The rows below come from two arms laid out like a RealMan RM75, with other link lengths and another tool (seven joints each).
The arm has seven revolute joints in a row. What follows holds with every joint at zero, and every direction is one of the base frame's.
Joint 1 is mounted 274.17 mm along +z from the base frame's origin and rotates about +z.
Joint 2 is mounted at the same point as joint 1 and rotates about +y.
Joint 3 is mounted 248.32 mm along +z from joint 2 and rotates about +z.
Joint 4 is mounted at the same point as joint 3 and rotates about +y.
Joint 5 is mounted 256.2 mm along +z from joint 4 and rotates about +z.
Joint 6 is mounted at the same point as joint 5 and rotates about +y.
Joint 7 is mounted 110.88 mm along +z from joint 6 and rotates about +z.
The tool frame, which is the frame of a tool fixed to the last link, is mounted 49 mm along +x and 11 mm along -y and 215 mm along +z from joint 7; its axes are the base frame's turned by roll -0.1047, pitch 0 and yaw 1.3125 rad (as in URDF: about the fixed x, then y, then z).
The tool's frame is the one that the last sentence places.
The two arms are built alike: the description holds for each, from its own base.
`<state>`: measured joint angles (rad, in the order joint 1, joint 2, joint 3, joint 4, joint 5, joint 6, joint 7); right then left.
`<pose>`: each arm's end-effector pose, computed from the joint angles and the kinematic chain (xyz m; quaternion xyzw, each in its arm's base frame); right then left.
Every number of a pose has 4 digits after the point. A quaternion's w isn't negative.
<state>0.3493 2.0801 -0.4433 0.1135 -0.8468 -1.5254 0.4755 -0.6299 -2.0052 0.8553 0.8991 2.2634 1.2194 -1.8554</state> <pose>0.4011 0.4634 0.0250 -0.2701 0.5487 0.7607 0.2175 -0.2385 0.5778 -0.0359 -0.9093 0.3343 0.1452 0.2011</pose>
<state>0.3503 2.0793 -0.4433 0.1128 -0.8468 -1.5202 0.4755 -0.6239 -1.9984 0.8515 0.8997 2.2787 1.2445 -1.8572</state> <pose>0.4022 0.4640 0.0247 -0.2699 0.5499 0.7596 0.2185 -0.2460 0.5708 -0.0368 -0.9122 0.3325 0.1473 0.1891</pose>
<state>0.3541 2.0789 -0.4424 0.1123 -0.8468 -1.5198 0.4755 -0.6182 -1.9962 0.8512 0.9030 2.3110 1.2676 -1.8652</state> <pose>0.4007 0.4656 0.0252 -0.2709 0.5491 0.7601 0.2175 -0.2566 0.5623 -0.0407 -0.9155 0.3293 0.1544 0.1718</pose>
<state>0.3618 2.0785 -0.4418 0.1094 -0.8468 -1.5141 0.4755 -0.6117 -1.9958 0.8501 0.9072 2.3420 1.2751 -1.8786</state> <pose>0.3987 0.4692 0.0255 -0.2729 0.5488 0.7599 0.2164 -0.2684 0.5576 -0.0417 -0.9183 0.3218 0.1643 0.1615</pose>
